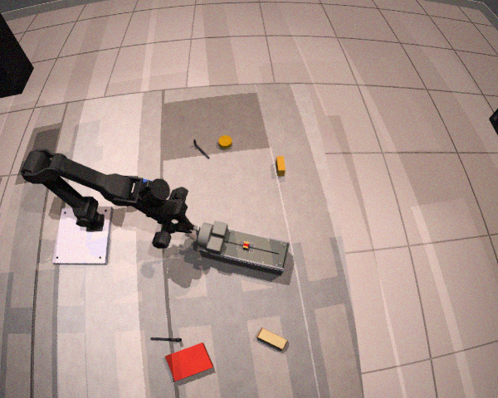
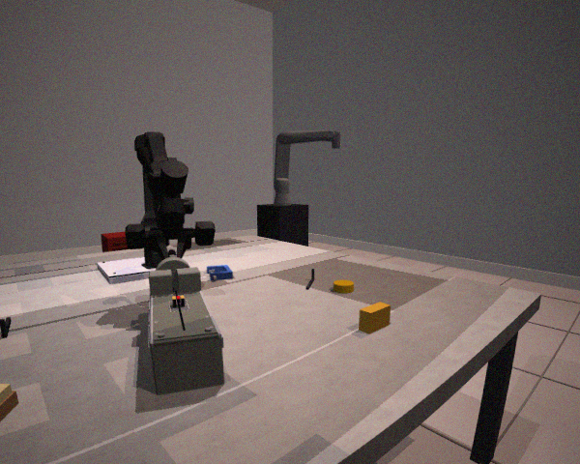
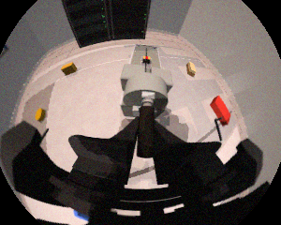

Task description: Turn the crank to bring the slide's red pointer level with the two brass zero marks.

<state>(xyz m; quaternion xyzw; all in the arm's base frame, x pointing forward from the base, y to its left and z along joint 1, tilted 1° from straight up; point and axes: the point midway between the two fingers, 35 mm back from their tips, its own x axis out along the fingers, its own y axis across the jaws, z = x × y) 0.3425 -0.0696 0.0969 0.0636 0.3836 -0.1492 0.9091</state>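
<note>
Right now my gripper tip is 2 cm past the dark crank handle, 1 cm to the right of it and 2 cm below it. Also, from my gripper tip: blue block (20 cm behind, 22 cm to the left, 9 cm below); bent black rod (1 cm ahead, 37 cm to the left, 9 cm below); red pointer (16 cm ahead, 5 cm to the right, 1 cm below).
</note>
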